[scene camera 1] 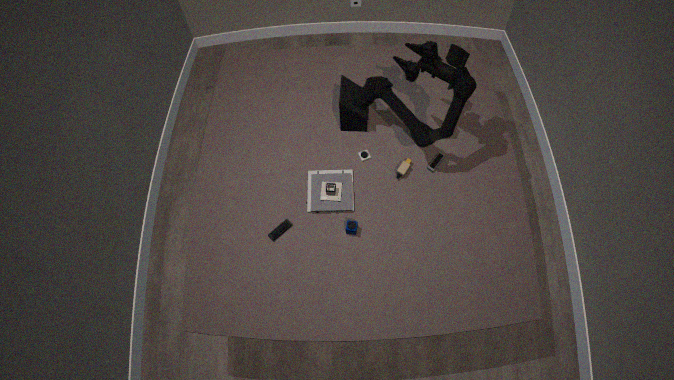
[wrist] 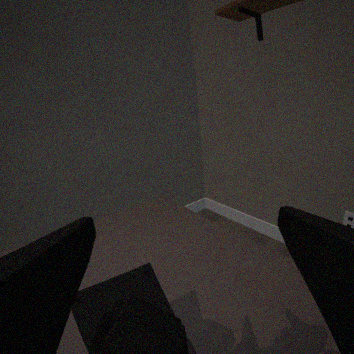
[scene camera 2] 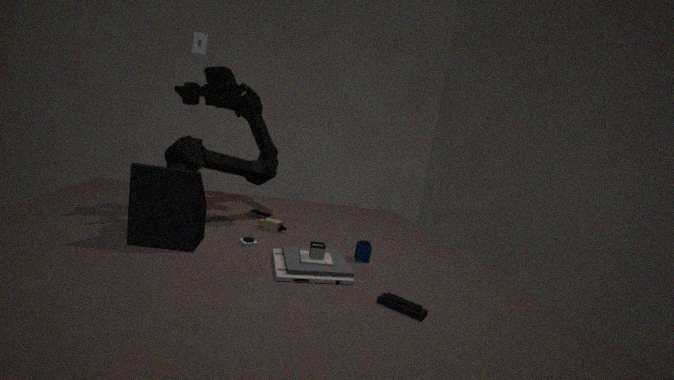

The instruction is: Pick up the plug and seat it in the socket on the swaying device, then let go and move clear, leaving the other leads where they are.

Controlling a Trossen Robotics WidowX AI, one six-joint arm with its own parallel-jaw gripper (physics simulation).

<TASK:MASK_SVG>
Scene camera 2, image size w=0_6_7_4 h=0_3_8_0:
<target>gripper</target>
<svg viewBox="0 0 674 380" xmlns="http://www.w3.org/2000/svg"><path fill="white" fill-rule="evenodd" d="M232 71L222 66L207 67L204 69L208 84L204 84L200 88L197 83L185 82L184 86L175 86L174 89L183 98L182 102L184 104L197 105L200 96L203 96L206 100L205 105L212 105L217 108L236 107L239 102L240 88L238 84L227 83L232 77Z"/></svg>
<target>black bar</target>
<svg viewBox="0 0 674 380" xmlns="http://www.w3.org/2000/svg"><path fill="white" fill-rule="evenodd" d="M377 298L377 303L422 322L427 316L428 310L423 309L423 306L389 292L383 293Z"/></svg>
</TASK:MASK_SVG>
